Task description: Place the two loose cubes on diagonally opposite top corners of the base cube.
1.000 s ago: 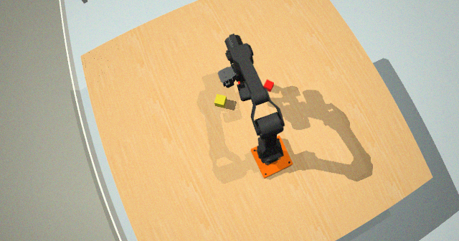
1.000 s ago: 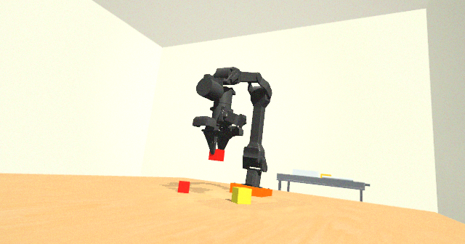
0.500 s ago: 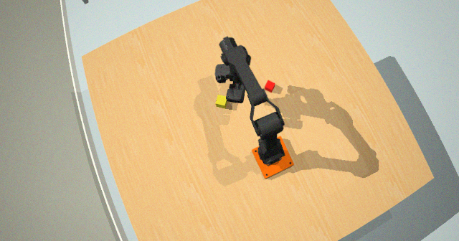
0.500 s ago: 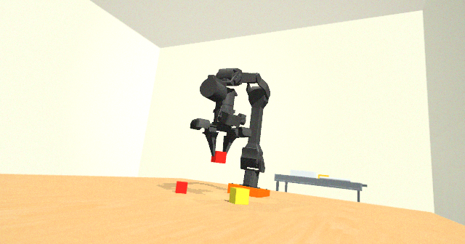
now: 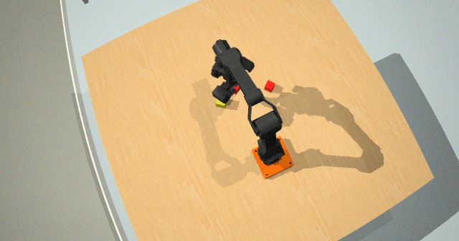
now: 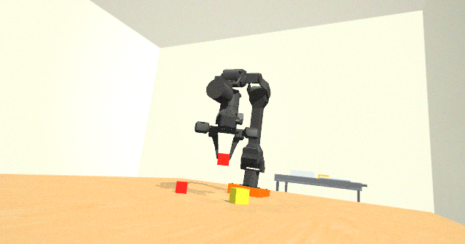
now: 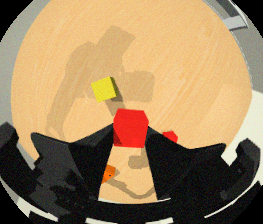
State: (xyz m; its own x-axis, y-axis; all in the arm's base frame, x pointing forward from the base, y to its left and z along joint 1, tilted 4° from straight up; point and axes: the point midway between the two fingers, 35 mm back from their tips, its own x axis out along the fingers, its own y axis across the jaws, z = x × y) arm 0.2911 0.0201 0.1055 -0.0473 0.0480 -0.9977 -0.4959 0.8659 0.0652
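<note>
The yellow cube is 6 cm to the left of my gripper tip and 9 cm below it.
</note>
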